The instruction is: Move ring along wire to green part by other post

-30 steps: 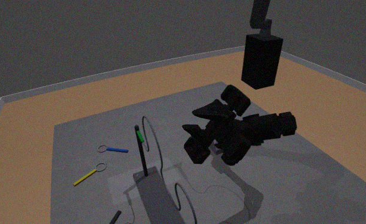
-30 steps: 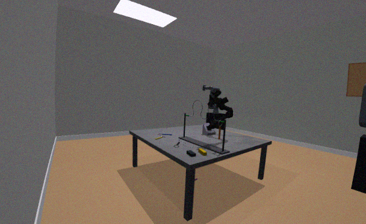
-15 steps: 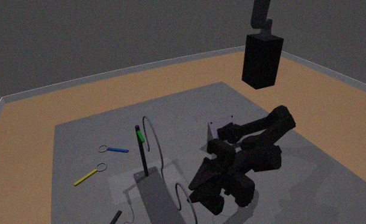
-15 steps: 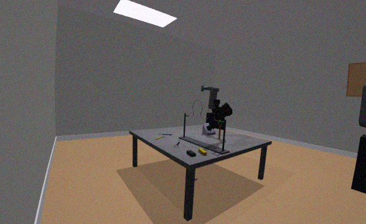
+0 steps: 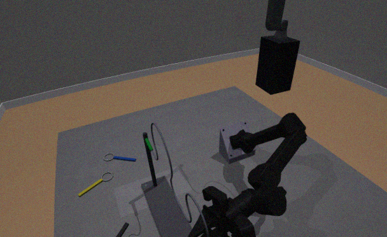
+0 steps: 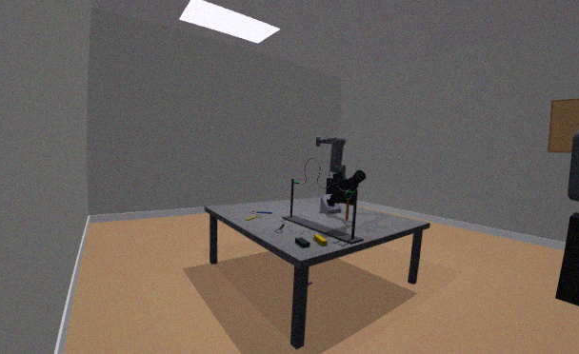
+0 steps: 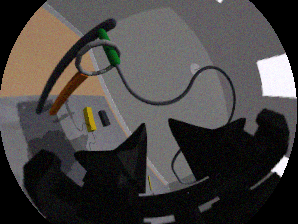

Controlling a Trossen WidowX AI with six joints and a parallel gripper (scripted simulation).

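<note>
The orange-handled ring is 3 cm behind my gripper tip, 10 cm to the left of it and 7 cm below it. From my gripper tip the other things lie so: yellow-handled ring (25 cm ahead, 54 cm to the right, 28 cm below); then black block (26 cm ahead, 8 cm to the left, 27 cm below); then yellow block (16 cm ahead, 10 cm to the left, 27 cm below).
</note>
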